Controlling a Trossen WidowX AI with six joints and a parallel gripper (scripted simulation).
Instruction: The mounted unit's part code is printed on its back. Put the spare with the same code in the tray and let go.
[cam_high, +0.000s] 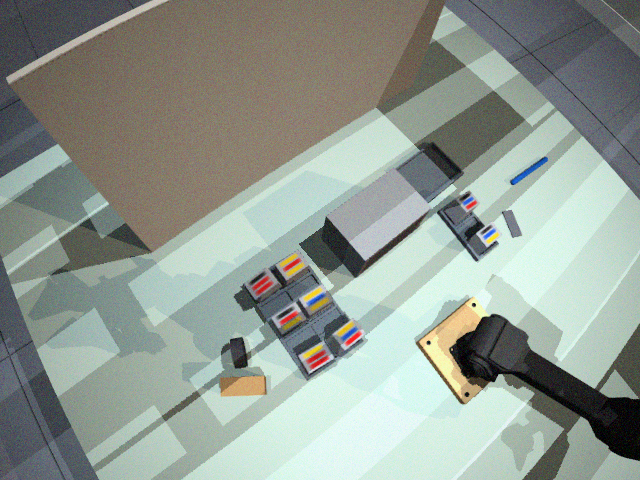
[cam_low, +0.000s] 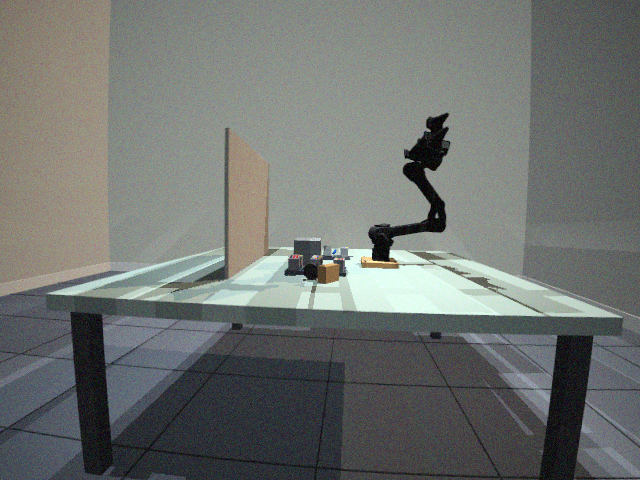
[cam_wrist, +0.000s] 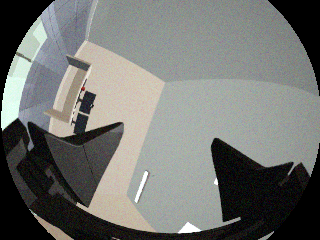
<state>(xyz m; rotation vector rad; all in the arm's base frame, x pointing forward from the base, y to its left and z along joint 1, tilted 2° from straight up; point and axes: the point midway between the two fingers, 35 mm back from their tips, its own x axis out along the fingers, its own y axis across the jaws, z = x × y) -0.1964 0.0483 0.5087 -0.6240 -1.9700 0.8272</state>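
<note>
Right now my gripper tip is 420 mm short of the dark rack, 240 mm to the left of it and 540 mm above it. The rest, counted from my gripper tip: black cylinder 430 mm ahead, 260 mm to the left, 520 mm below; grey box 510 mm ahead, 50 mm to the right, 490 mm below; tan block 380 mm ahead, 280 mm to the left, 520 mm below.
</note>
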